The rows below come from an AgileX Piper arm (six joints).
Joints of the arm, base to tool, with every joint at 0 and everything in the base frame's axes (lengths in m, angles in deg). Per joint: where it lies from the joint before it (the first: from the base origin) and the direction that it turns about. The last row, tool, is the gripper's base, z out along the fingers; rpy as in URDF.
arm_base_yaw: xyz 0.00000 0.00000 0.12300 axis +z
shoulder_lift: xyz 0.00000 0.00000 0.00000 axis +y
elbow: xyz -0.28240 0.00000 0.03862 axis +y
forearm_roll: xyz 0.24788 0.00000 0.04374 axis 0.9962 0 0.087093
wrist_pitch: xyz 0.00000 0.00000 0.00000 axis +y
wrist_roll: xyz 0.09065 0.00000 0.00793 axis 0.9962 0 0.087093
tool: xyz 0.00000 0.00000 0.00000 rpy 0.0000 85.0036 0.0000
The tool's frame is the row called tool.
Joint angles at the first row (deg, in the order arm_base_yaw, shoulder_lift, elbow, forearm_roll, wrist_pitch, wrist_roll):
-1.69, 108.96, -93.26, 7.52, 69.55, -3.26
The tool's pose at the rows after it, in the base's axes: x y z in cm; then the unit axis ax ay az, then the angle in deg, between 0 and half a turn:
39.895 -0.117 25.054 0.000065 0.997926 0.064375 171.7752
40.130 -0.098 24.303 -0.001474 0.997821 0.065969 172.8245
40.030 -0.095 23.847 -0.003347 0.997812 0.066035 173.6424
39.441 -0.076 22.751 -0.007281 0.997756 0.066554 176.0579
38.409 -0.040 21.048 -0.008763 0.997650 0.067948 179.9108
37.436 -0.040 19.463 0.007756 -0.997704 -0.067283 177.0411
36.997 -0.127 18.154 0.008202 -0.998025 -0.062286 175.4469
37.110 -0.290 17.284 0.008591 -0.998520 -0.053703 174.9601
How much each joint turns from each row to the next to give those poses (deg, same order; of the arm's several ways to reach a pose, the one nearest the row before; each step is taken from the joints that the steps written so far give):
-0.21, 1.90, 0.00, 0.61, 0.00, -0.95
0.00, 1.08, 0.00, 0.18, 0.00, -0.30
0.00, 0.22, 0.68, 0.00, -0.05, -0.28
0.00, 0.00, 2.46, 0.00, 0.00, -0.62
0.00, 0.00, 3.96, 0.01, -0.06, -0.45
0.00, 0.05, 3.74, -0.18, -0.74, -0.12
0.00, 0.61, 2.22, -0.63, -1.28, -0.05
0.00, 1.04, 0.42, -1.04, -1.06, 0.26

